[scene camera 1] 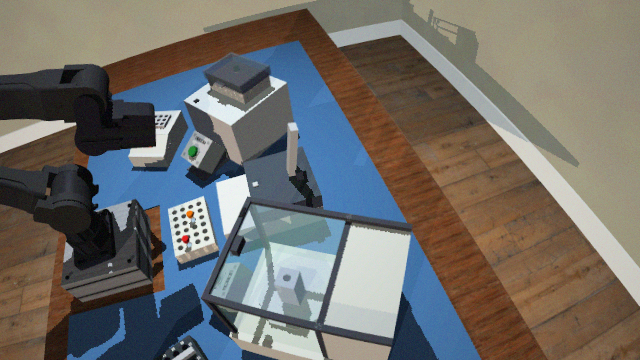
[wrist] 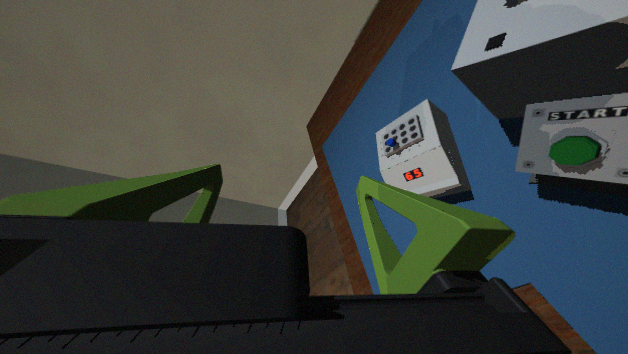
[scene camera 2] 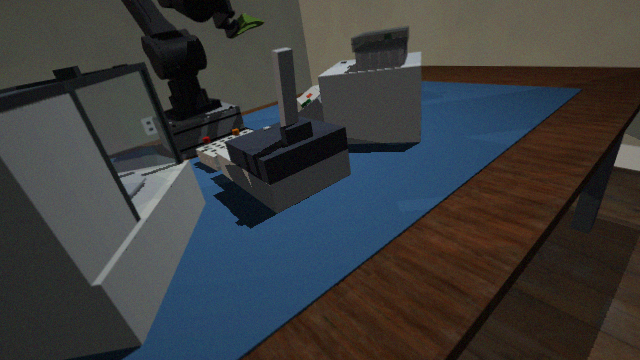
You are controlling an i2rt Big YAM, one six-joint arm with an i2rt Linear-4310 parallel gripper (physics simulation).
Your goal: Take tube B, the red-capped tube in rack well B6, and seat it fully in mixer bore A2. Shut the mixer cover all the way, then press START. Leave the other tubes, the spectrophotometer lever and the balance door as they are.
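Frame: origin at the arm's base, x ahead, y left, z up, level; millimetres.
Seen in the pictures: gripper, fingertip midpoint: [wrist: 294, 178] [scene camera 2: 256, 1]; arm's base, origin of the base link: [scene camera 1: 95, 240] [scene camera 2: 193, 111].
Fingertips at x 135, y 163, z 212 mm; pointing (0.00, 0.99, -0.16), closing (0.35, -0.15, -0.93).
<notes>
Pixels of each thing's top centre, then the offset from my fingertips to it. "*": a spot on its surface instead.
- red-capped tube B, middle of its top: [scene camera 1: 184, 238] [scene camera 2: 205, 137] dz -231, dx +50, dy -231 mm
- white rack, middle of its top: [scene camera 1: 189, 224] [scene camera 2: 232, 141] dz -255, dx +62, dy -184 mm
- orange-capped tube, middle of its top: [scene camera 1: 189, 213] [scene camera 2: 235, 129] dz -231, dx +72, dy -175 mm
- white mixer, middle of its top: [scene camera 2: 349, 36] [scene camera 1: 214, 81] dz -95, dx +220, dy +39 mm
- translucent dark cover, middle of its top: [scene camera 2: 378, 31] [scene camera 1: 233, 68] dz -95, dx +271, dy +65 mm
- green START button, middle of its top: [wrist: 571, 146] [scene camera 1: 192, 148] dz -210, dx +120, dy -11 mm
- white block, middle of its top: [wrist: 401, 148] [scene camera 1: 151, 127] [scene camera 2: 323, 84] dz -215, dx +33, dy +139 mm
- blue-capped tube, middle of its top: [wrist: 389, 141] dz -198, dx +32, dy +154 mm
- spectrophotometer's tall pale lever, middle of its top: [scene camera 2: 277, 49] [scene camera 1: 287, 127] dz -85, dx +302, dy -208 mm
- dark rack, surface spot: [scene camera 1: 192, 345] * dz -249, dx +5, dy -437 mm
The red-capped tube B [scene camera 1: 185, 239] [scene camera 2: 206, 139] stands in the white rack [scene camera 1: 197, 254], near an orange-capped tube [scene camera 1: 189, 214] [scene camera 2: 235, 131]. My gripper [scene camera 2: 250, 23] [wrist: 294, 178] is open and empty, high above the table and well away from the rack. In scene camera 1 the dark wrist hides its fingers. The white mixer [scene camera 1: 265, 115] [scene camera 2: 370, 107] [wrist: 530, 55] carries a translucent dark cover [scene camera 1: 237, 70] [scene camera 2: 380, 37], which looks tilted above its block. Bore A2 cannot be made out. The green START button [scene camera 1: 192, 151] [wrist: 575, 150] is on a small sloped box beside the mixer.
A white block [scene camera 1: 147, 161] [wrist: 435, 175] with a red 65 display holds a blue-capped tube [wrist: 390, 142]. The spectrophotometer's tall pale lever [scene camera 1: 292, 152] [scene camera 2: 285, 87] stands upright between mixer and balance. The glass-sided balance [scene camera 1: 372, 270] [scene camera 2: 160, 250] is beyond it. A dark rack [scene camera 1: 192, 345] shows at the bottom edge.
</notes>
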